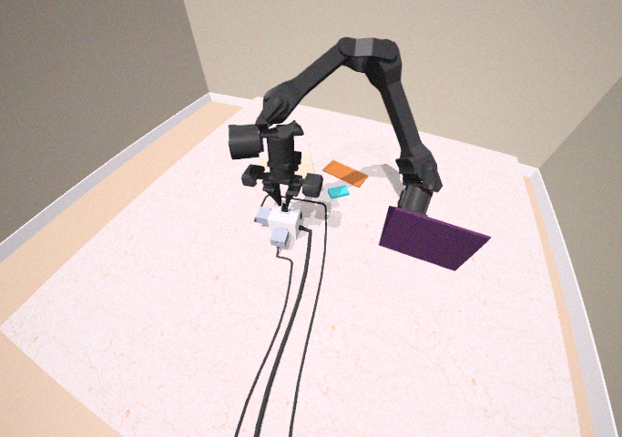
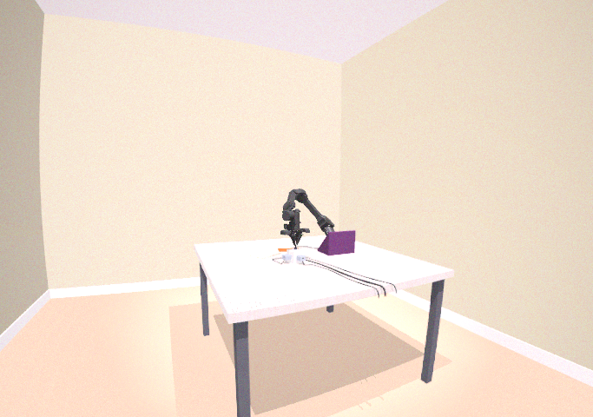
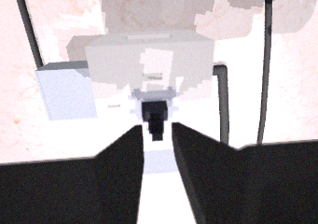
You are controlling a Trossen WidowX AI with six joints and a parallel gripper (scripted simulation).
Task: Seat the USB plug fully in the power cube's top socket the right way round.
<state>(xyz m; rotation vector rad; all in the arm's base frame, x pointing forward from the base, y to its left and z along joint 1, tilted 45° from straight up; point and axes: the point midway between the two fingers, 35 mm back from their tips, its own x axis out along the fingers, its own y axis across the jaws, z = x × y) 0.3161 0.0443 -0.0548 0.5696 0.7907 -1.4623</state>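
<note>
Now: the black USB plug 10 mm below my gripper tip. Also, from my gripper tip: grey socket (30 mm below); then pale card (110 mm ahead, 250 mm to the right, 100 mm below); then teal block (110 mm behind, 190 mm to the right, 100 mm below).
</note>
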